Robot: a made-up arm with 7 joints.
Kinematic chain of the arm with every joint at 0, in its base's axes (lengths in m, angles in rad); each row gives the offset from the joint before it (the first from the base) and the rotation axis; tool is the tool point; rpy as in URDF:
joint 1: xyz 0 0 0.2 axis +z
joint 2: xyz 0 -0.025 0.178 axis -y
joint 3: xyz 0 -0.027 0.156 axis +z
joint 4: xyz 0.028 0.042 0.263 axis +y
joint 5: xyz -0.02 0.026 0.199 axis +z
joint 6: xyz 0 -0.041 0.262 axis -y
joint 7: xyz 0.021 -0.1 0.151 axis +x
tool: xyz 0 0 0 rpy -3.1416 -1.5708 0
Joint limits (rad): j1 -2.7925..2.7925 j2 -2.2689..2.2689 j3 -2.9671..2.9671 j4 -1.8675..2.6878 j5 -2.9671..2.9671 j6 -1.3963..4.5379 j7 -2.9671..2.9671
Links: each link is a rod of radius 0.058 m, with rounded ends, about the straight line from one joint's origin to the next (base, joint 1, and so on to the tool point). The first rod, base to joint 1, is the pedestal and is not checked.
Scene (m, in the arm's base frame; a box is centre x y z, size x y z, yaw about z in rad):
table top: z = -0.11
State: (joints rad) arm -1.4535 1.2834 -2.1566 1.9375 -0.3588 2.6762 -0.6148
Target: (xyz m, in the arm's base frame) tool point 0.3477 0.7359 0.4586
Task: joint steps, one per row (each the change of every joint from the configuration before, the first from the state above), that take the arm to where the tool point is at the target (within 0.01 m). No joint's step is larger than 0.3 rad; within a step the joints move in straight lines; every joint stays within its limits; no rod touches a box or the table.
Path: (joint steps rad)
1: -0.2257 -0.0260 -0.0450 -0.1832 -0.0235 -0.1001 0.0000
2: -0.2258 -0.0259 -0.0451 -0.1832 -0.0236 -0.1001 0.0000
3: -0.2257 -0.0260 -0.0450 -0.1832 -0.0235 -0.1001 0.0000
4: -0.2257 -0.0259 -0.0450 -0.1832 -0.0236 -0.1001 0.0000

